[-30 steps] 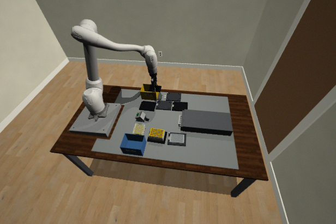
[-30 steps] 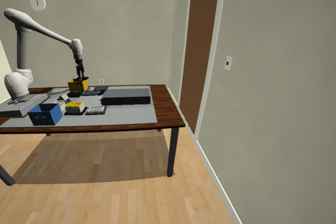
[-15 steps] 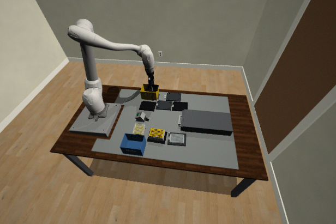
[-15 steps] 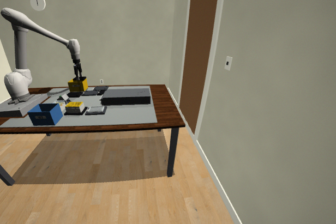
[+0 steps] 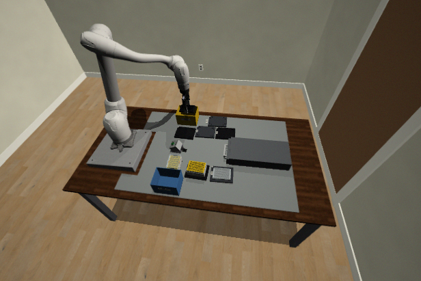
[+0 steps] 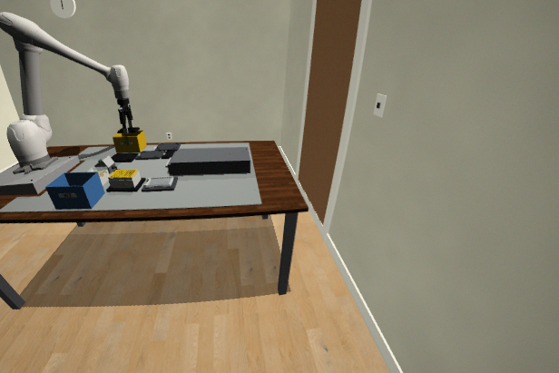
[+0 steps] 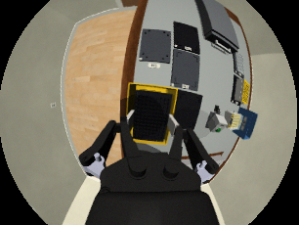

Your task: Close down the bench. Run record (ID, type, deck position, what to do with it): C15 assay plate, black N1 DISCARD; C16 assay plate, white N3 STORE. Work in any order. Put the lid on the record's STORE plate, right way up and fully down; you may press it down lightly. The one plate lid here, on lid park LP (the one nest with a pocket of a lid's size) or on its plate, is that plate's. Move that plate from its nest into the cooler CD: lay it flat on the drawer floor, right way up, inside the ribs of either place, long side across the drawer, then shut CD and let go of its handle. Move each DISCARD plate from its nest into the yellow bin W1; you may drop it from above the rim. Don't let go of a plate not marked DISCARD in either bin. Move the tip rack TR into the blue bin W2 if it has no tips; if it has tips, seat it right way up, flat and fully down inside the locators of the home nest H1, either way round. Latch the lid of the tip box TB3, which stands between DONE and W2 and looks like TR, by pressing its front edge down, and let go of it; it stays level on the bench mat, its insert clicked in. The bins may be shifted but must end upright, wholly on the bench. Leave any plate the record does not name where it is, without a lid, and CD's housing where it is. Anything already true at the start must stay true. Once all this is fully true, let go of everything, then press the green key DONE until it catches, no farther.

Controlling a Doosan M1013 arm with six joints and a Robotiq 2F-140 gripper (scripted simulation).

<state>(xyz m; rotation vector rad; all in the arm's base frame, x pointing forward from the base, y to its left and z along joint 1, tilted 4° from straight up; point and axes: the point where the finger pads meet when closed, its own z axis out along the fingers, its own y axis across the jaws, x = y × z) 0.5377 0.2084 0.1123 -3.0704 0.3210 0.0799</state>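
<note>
Now: hand 5 cm short of the tip rack TR, 54 cm to the left of it and 11 cm above it. The rest, counted from my hand: black lid park: 3 cm behind, 15 cm to the right, 16 cm below; yellow bin W1: 1 cm behind, 13 cm below; black plate: 2 cm below.
</note>
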